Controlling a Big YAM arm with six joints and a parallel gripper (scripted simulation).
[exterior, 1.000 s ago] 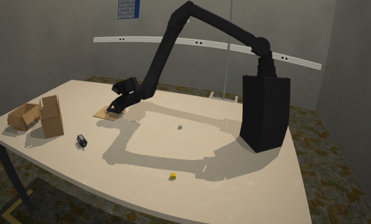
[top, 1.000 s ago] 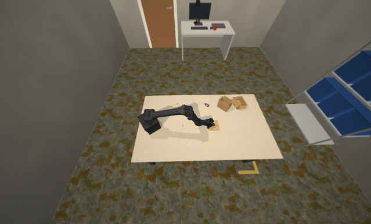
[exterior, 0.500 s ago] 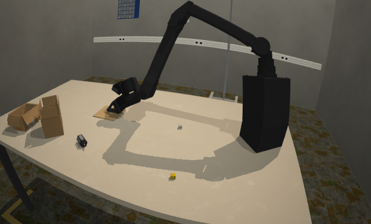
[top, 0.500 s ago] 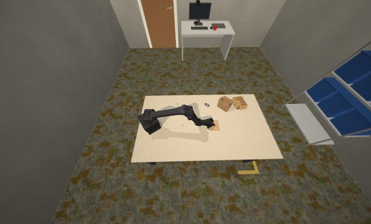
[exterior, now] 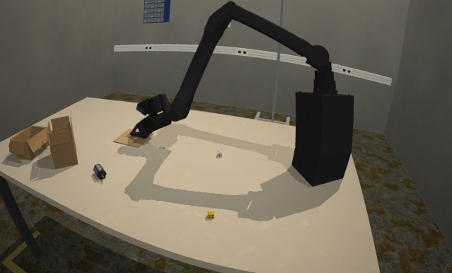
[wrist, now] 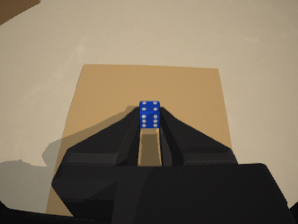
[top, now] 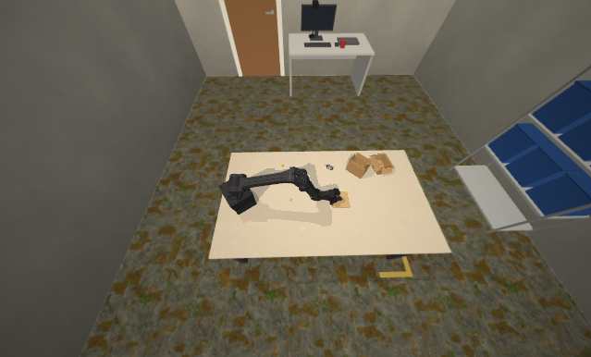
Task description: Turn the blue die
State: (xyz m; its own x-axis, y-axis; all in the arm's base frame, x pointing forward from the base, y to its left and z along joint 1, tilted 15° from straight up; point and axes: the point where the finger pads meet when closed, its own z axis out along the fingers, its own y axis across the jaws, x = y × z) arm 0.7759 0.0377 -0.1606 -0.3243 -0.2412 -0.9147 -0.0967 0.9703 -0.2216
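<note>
My gripper is now 10 mm short of the blue die. From my hand the other things lie so: mat: 20 mm below; then yellow die: 480 mm behind, 330 mm to the left, 10 mm below; then white die: 390 mm behind, 10 mm to the right, 10 mm below.
</note>
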